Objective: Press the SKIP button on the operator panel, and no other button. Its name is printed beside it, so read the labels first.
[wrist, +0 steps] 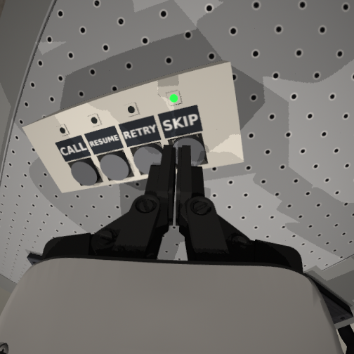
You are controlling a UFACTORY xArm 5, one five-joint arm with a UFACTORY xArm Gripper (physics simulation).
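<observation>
The cream operator panel (pixel 222 95) stands tilted in the wrist view. Its labels read, from left to right, CALL, RESUME, RETRY and SKIP. The round grey SKIP button (pixel 193 149) is below the SKIP label (pixel 180 121), at the right end of the row. The small lamp (pixel 173 98) above that label glows green. My gripper (pixel 176 163) is shut with nothing between the fingers. Its tips overlap the lower left part of the SKIP button in the view; whether they touch it cannot be told.
The grey CALL button (pixel 84 173), RESUME button (pixel 115 167) and RETRY button (pixel 147 159) sit in a row left of the SKIP button. The lamps above them are dark. A grey perforated board (pixel 310 115) lies behind and around the panel.
</observation>
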